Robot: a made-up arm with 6 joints.
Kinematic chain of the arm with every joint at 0, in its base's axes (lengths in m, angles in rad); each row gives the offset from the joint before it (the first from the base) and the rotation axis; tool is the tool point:
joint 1: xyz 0 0 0.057 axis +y
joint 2: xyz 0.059 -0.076 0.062 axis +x
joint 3: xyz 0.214 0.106 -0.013 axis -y
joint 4: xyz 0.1 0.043 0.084 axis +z
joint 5: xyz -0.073 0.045 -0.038 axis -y
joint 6: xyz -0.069 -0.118 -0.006 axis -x
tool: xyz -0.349 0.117 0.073
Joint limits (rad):
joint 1: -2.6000..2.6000
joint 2: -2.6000..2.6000
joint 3: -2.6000..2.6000
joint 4: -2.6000..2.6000
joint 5: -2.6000..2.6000
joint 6: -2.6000..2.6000
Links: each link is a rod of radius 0.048 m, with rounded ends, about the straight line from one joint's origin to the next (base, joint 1, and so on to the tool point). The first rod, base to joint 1, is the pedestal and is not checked.
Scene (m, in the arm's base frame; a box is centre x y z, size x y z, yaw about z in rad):
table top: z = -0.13
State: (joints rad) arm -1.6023 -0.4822 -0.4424 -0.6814 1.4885 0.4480
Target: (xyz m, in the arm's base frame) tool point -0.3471 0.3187 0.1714
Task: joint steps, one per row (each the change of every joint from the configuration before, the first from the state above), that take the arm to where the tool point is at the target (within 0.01 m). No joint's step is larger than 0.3 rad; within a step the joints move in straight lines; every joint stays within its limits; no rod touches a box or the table.
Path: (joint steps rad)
1: 0.0444 0.2105 -0.1472 0.0075 -0.2526 -0.0770
2: 0.0444 0.2105 -0.1473 0.0076 -0.2527 -0.0770
3: 0.0445 0.2104 -0.1472 0.0075 -0.2526 -0.0770
4: 0.0444 0.2105 -0.1473 0.0075 -0.2526 -0.0771

